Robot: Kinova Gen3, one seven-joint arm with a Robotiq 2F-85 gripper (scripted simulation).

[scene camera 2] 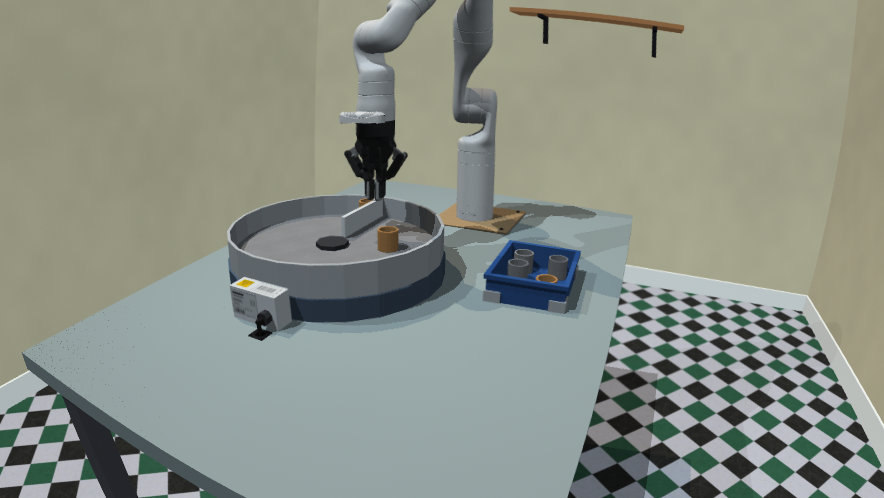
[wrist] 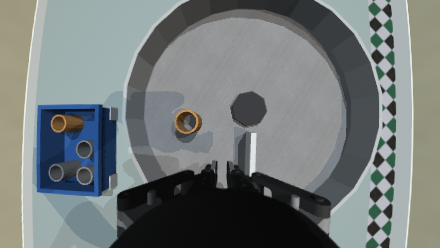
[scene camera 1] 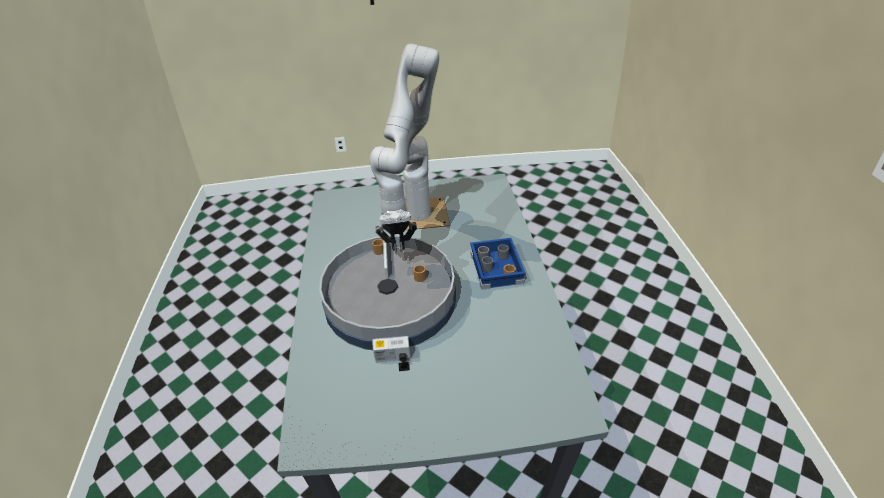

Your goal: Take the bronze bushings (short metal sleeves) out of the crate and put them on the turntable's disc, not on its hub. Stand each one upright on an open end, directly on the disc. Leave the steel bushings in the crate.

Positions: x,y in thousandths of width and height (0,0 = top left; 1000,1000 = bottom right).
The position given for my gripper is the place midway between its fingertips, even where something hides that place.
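Seen: my gripper (scene camera 2: 425,401), (wrist: 506,679). Blue crate (scene camera 2: 566,579), (wrist: 228,494), (scene camera 1: 561,559). Turntable disc (scene camera 1: 400,587), (scene camera 2: 338,483), (wrist: 608,300).
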